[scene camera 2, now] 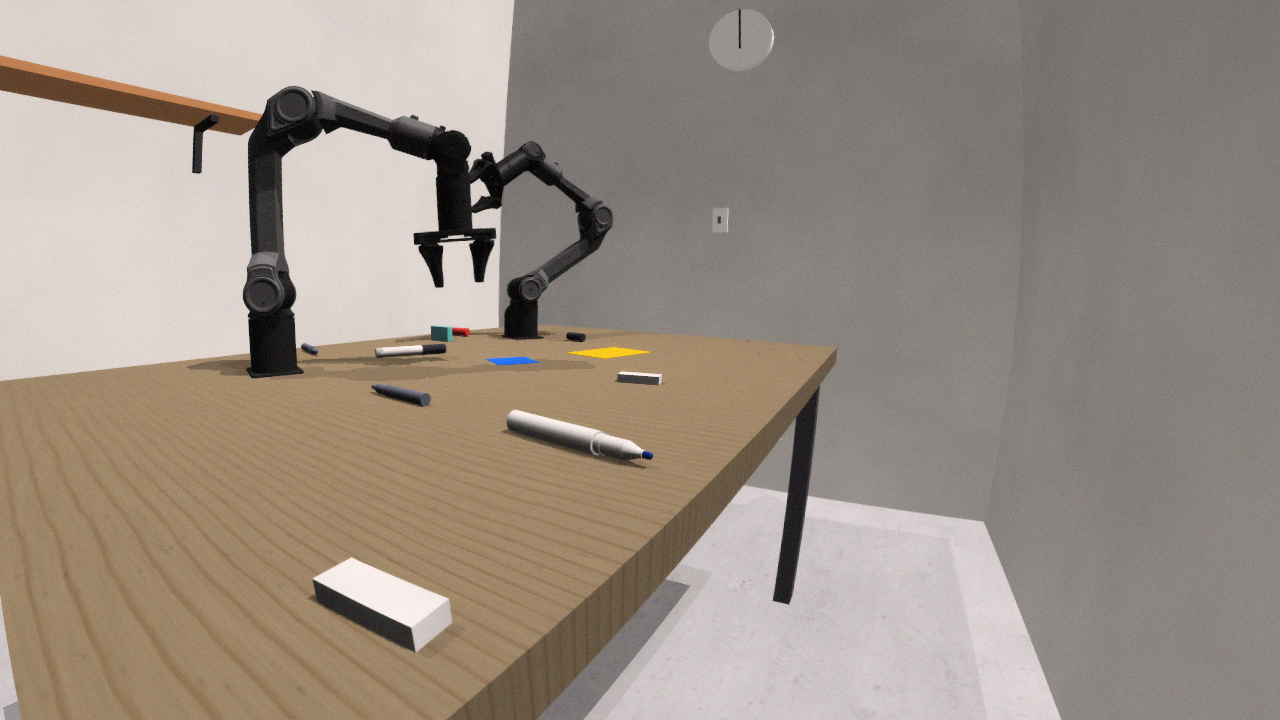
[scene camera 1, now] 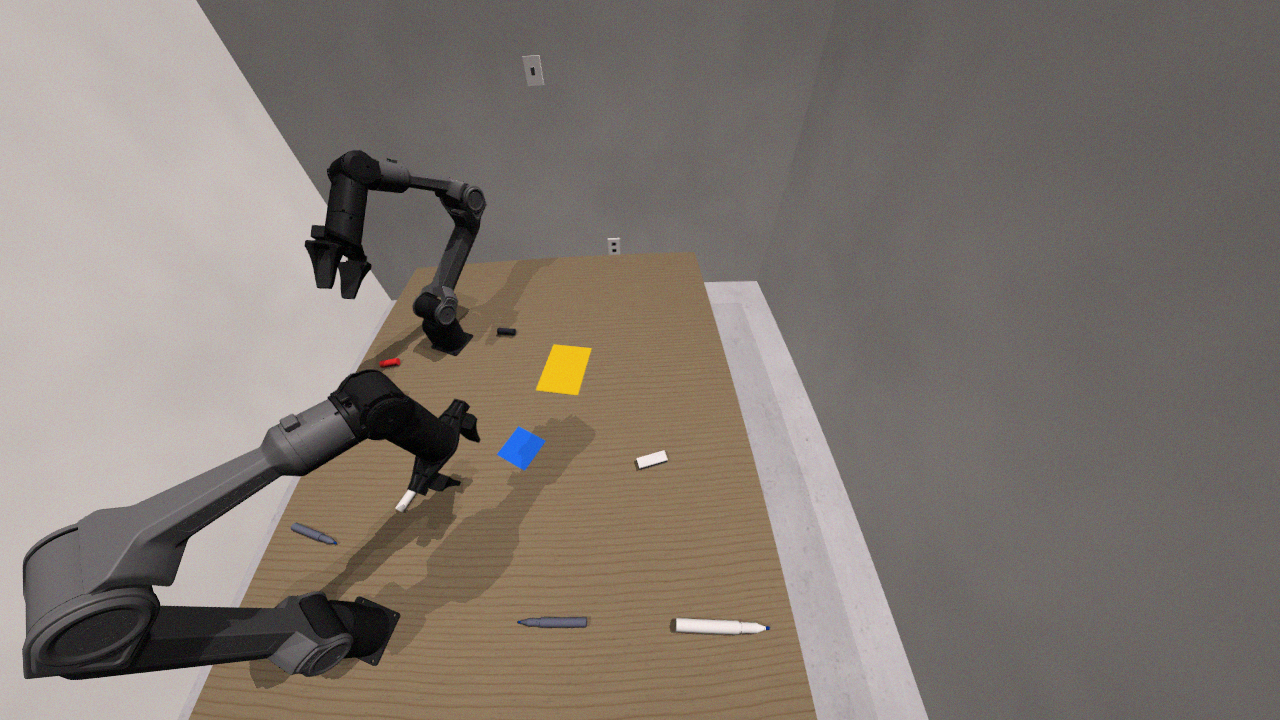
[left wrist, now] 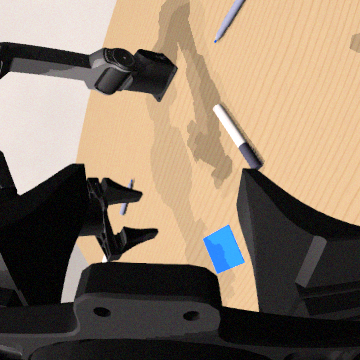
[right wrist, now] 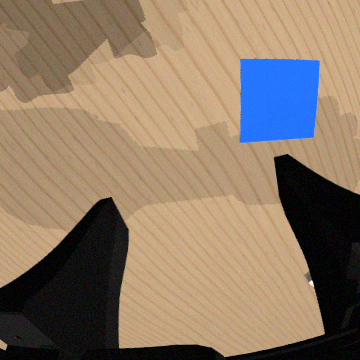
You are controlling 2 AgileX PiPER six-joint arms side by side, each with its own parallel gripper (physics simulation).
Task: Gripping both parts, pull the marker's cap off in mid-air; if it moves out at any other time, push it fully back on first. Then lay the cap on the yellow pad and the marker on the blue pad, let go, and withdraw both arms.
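The white marker [scene camera 1: 405, 500] [scene camera 2: 398, 351] [left wrist: 230, 125] lies on the table with its dark cap [scene camera 2: 434, 348] [left wrist: 251, 157] on. In scene camera 1 the right gripper hides the cap. The blue pad [scene camera 1: 520, 447] [scene camera 2: 512, 360] [left wrist: 223, 250] [right wrist: 280, 100] and the yellow pad [scene camera 1: 563, 369] [scene camera 2: 608, 352] bear no marker or cap. My right gripper [scene camera 1: 468, 461] [scene camera 2: 459, 283] [left wrist: 147, 213] [right wrist: 195, 196] is open and empty, pointing down high above the table. My left gripper [scene camera 1: 336, 291] [left wrist: 162, 184] is open and empty, high up, well apart from the marker.
An uncapped marker with a blue tip [scene camera 1: 707, 625] [scene camera 2: 559, 431], grey pens [scene camera 1: 313, 533] [scene camera 1: 559, 621] [scene camera 2: 402, 394], white blocks [scene camera 1: 651, 459] [scene camera 2: 640, 377] [scene camera 2: 380, 600], a black cylinder [scene camera 1: 506, 331] [scene camera 2: 575, 336], a red piece [scene camera 1: 390, 362] and a teal block [scene camera 2: 441, 333] lie about the table.
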